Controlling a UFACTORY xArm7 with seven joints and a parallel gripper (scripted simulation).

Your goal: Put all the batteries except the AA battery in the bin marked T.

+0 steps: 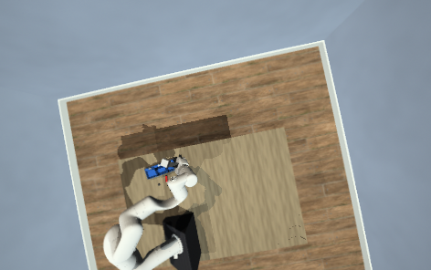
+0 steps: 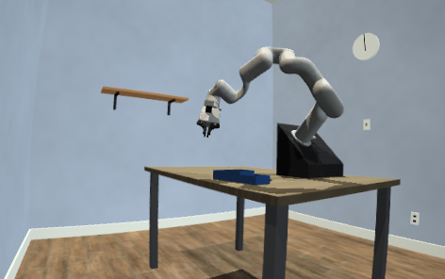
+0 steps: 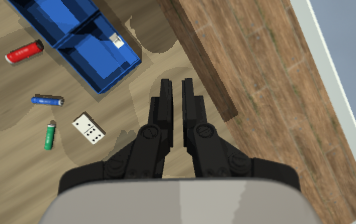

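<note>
The blue bin is 19 cm below my hand, 18 cm to the left of it and 7 cm behind it. The rest, counted from my hand: small blue battery (21 cm below, 17 cm behind, 8 cm to the left); then small green battery (21 cm below, 20 cm behind, 3 cm to the left); then white domino (21 cm below, 14 cm behind, 1 cm to the left).
</note>
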